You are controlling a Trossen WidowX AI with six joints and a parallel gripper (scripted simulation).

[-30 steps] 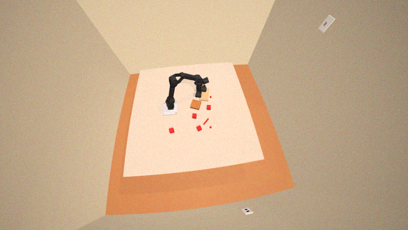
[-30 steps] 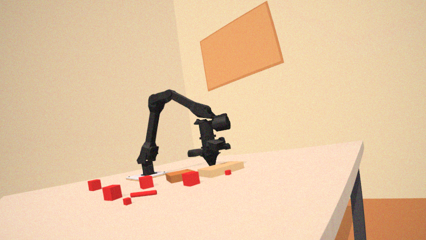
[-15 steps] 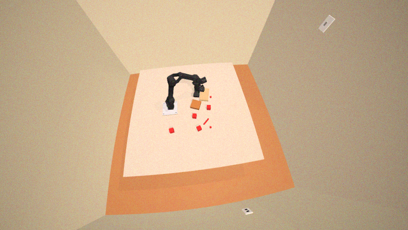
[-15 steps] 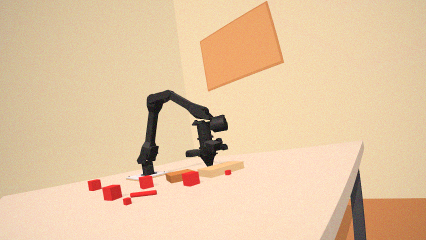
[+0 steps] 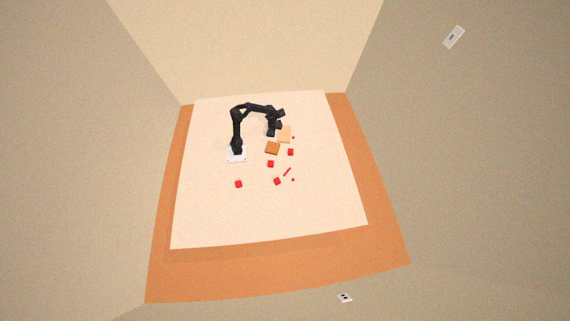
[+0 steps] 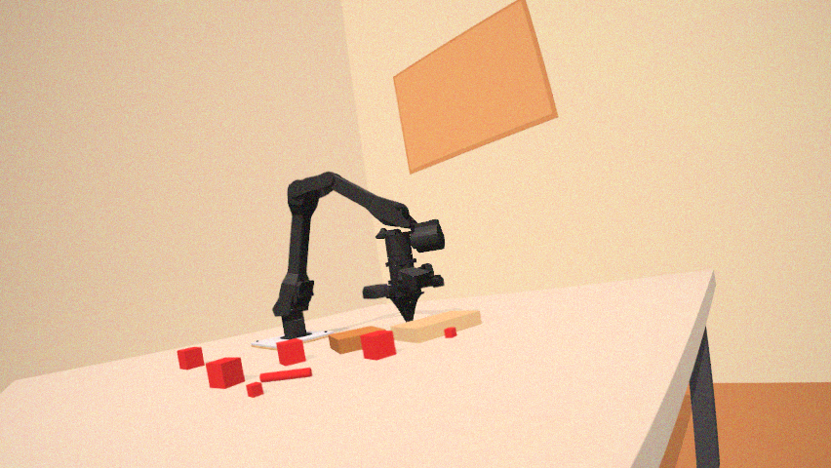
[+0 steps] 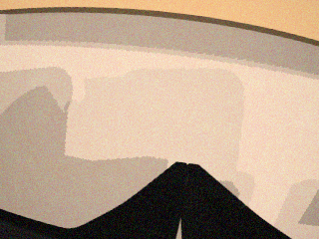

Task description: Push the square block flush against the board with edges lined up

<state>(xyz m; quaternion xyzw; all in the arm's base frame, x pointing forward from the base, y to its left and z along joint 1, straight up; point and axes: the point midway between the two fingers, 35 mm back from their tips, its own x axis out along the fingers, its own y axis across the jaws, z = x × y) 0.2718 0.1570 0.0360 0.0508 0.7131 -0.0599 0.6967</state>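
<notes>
The pale wooden board is 10 cm ahead of my gripper tip and 2 cm to the right of it. The rest, counted from my gripper tip: red rod: 10 cm ahead, 34 cm to the right, 1 cm below; then brown-orange square block: 14 cm to the right.
</notes>
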